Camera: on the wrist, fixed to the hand. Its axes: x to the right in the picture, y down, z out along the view.
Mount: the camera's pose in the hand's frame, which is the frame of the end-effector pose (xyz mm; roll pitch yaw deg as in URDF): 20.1 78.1 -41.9 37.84 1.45 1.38
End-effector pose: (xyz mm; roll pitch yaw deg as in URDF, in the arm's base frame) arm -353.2 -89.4 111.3 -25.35 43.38 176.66
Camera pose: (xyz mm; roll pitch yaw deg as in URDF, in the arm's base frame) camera -322.0 -144.0 45.7 13.09 45.28 177.55
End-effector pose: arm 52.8 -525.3 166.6 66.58 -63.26 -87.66
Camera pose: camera 120.6 -482.4 209.3 100.58 -63.89 -83.39
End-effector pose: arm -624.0 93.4 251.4 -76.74 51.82 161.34
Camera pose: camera -564.7 97.5 182.7 -40.38 53.48 159.50
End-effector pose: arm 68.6 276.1 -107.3 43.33 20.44 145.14
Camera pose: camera -2.4 221.3 -92.7 81.90 20.54 147.27
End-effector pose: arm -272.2 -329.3 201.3 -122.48 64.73 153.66
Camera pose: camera -210.4 -273.6 164.6 -88.88 65.04 149.00
